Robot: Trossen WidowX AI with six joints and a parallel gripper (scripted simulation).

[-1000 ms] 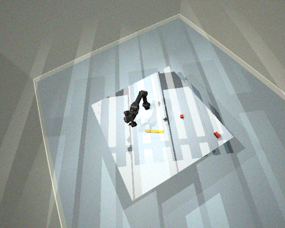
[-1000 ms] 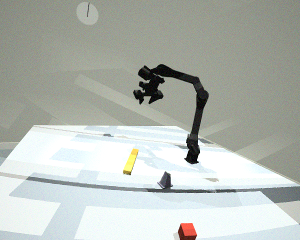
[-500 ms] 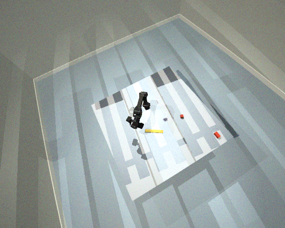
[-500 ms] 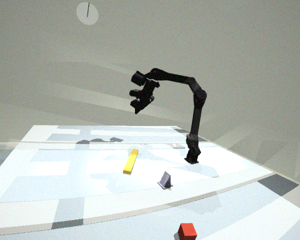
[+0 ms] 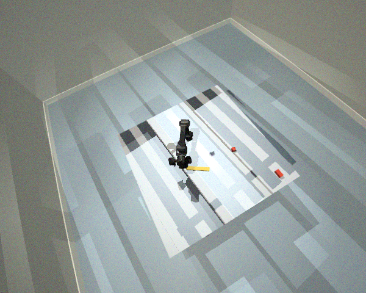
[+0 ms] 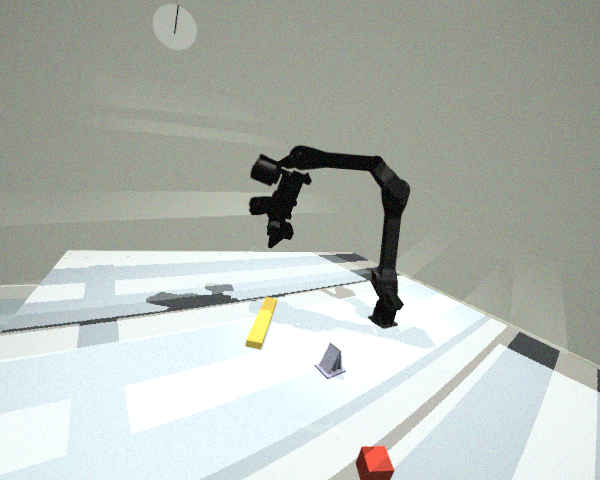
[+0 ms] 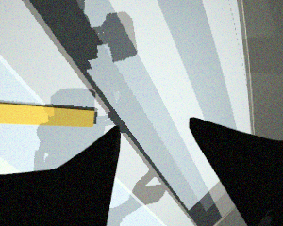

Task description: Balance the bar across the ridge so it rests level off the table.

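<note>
The yellow bar lies 60 mm ahead of my gripper tip, 150 mm to the left of it and 160 mm below it. Round my gripper tip: red cube (70 mm ahead, 540 mm to the left, 150 mm below).
</note>
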